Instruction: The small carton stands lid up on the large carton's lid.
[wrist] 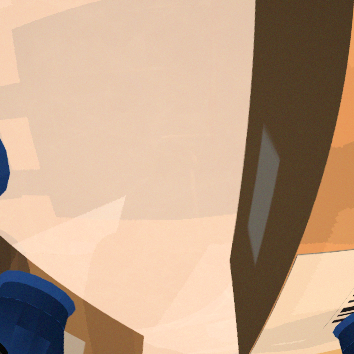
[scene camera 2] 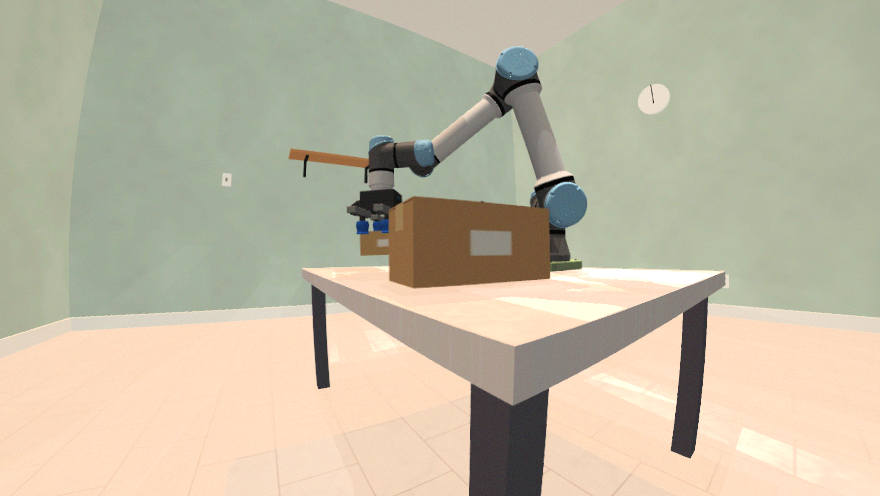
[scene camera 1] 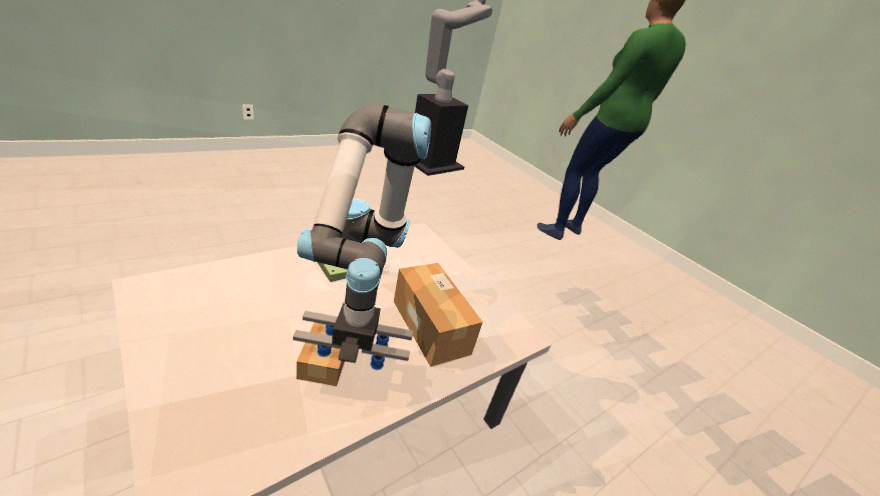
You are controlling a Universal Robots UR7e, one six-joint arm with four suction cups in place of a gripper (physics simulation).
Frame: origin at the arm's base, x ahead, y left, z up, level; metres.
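Seen in the pictures: hand, tool point: (wrist: 207,251) (scene camera 2: 382,234).
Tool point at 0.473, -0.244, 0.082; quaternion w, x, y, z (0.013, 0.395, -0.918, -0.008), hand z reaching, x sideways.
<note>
Offsets run from my tool point to a thing's top centre, as dx, dy, dz. "*": to the spot under its first point. Level surfaces: height alone.
The small brown carton {-0.051, -0.053, +0.016} (scene camera 1: 318,368) (scene camera 2: 374,244) hangs under my suction gripper (scene camera 1: 351,346) (scene camera 2: 372,223), a little above the table {dz -0.114} (scene camera 1: 216,320) (scene camera 2: 590,315), near its front edge. Two left cups sit on its lid; the other cups overhang it. Suction holds the carton. In the wrist view a blue cup (wrist: 29,312) and a strip of the carton's side {* -0.123, +0.269, -0.084} (wrist: 102,333) show at the bottom left. The large brown carton {-0.037, +0.327, +0.035} (scene camera 1: 437,312) (scene camera 2: 451,240) (wrist: 298,105) stands on the table just to the right, lid up with a white label. Its lid is bare.
The arm's green base plate (scene camera 1: 333,272) is behind the cartons. A black pedestal with a grey pipe (scene camera 1: 443,133) stands on the floor beyond. A person in a green top (scene camera 1: 622,95) stands at the far right. A wall shelf (scene camera 2: 328,157) hangs behind.
</note>
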